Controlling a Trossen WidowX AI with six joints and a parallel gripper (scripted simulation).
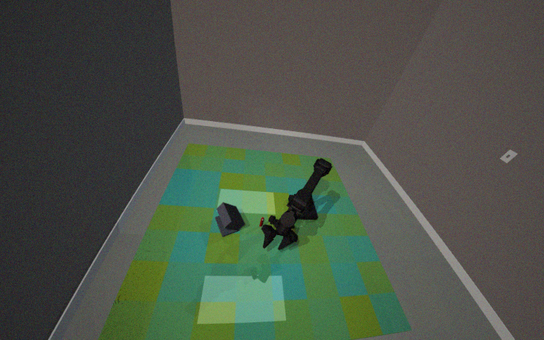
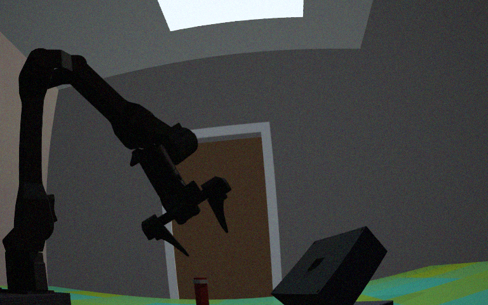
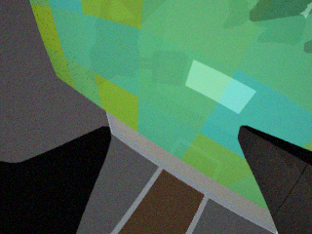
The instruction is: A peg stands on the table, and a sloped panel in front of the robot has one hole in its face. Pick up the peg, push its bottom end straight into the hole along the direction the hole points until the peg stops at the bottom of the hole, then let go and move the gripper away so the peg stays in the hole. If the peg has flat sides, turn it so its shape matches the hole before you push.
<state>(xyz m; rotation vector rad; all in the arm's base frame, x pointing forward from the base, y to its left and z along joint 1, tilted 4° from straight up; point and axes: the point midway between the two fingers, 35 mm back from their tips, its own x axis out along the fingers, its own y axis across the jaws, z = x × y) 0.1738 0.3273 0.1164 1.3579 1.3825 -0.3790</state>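
My gripper tip is 200 mm to the left of the red peg, 90 mm above it and 50 mm short of it. Round my gripper tip: sloped panel (230 mm ahead, 190 mm to the right, 80 mm below).
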